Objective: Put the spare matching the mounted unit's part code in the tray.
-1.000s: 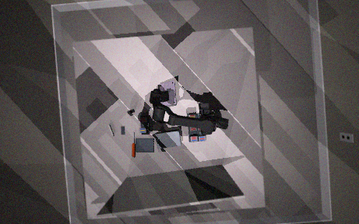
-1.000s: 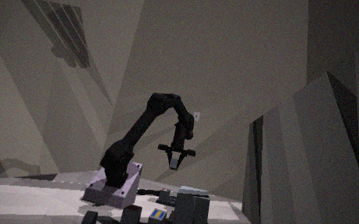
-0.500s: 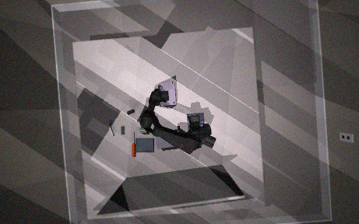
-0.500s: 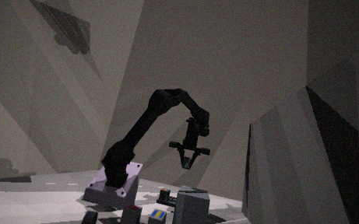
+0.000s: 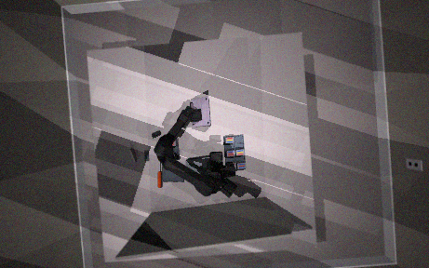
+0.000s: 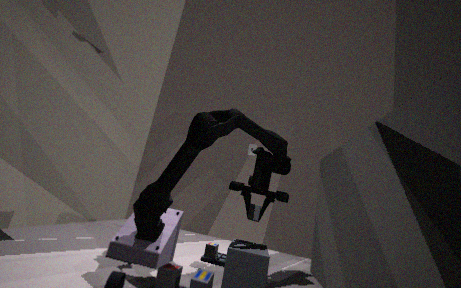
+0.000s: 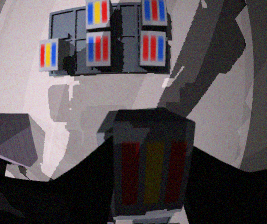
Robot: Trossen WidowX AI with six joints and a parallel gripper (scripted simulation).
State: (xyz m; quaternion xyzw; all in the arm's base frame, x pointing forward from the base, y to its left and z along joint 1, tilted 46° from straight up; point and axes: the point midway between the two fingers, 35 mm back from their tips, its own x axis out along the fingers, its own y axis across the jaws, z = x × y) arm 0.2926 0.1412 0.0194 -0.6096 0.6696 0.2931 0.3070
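My gripper tip is now 40 mm short of the flat grey tray, 280 mm to the left of it and 160 mm above it. From my gripper tip the other things lie so: grey mounted unit (90 mm to the right, 120 mm below).
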